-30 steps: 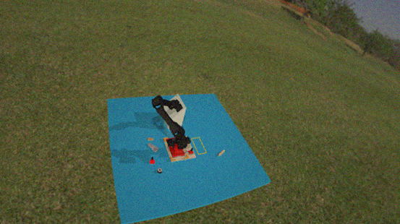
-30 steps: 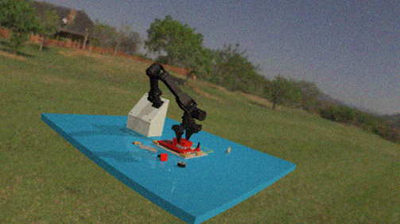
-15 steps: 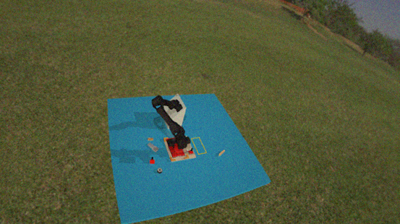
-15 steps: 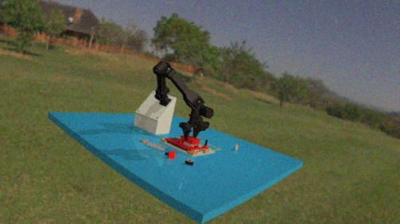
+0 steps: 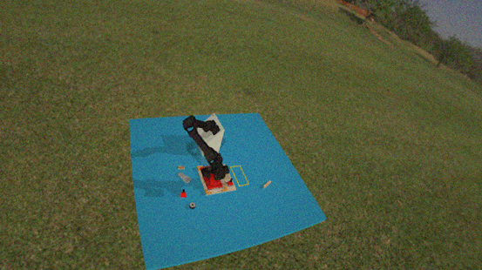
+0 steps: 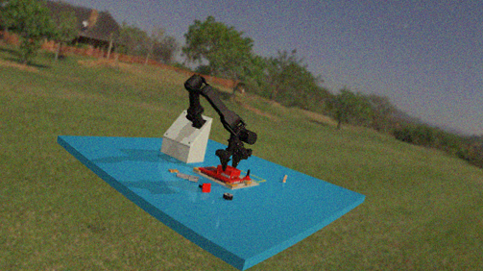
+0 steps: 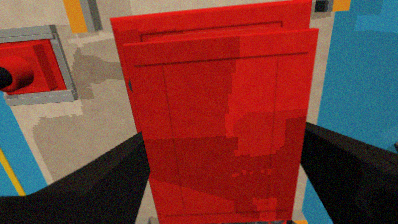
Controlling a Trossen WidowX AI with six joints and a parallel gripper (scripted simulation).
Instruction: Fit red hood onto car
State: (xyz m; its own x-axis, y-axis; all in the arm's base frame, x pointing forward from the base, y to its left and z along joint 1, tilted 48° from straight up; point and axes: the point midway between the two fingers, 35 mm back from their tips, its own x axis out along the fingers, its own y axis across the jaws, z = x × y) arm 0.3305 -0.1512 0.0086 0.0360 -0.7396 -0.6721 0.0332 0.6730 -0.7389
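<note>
Now: the red hood 10 mm above my gripper tip. The rest, counted from my gripper tip: grey piece: 180 mm to the right, 80 mm behind, 50 mm below; beige jig: 40 mm below, 30 mm to the left, 20 mm behind; dark wheel: 200 mm to the right, 150 mm ahead, 40 mm below.
</note>
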